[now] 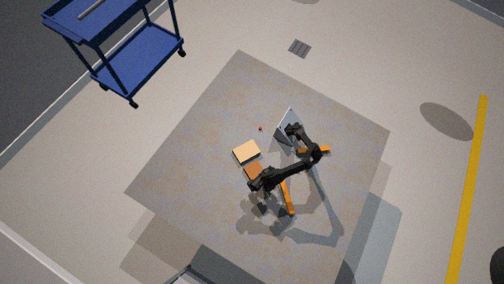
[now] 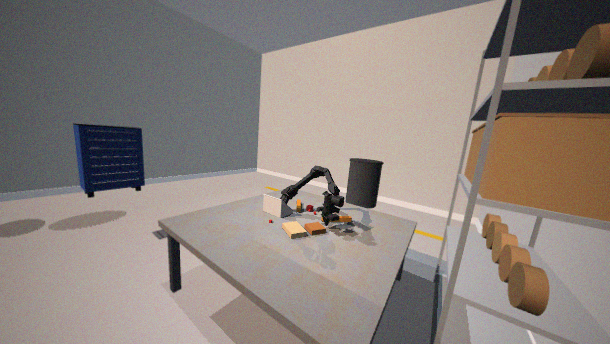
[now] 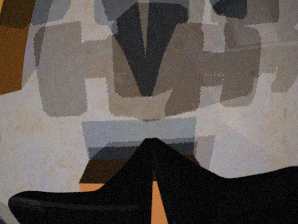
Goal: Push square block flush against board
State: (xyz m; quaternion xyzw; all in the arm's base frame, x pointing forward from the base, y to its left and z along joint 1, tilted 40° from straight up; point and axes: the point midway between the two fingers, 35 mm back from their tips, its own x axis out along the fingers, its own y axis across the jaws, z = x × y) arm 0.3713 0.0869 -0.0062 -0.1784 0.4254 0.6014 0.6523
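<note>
Now: the orange-brown square block 3 cm behind my gripper tip, 7 cm to the right of it and 1 cm below it. From my gripper tip the other things lie so: pale wooden slab: 10 cm behind, 19 cm to the right, 1 cm below.
</note>
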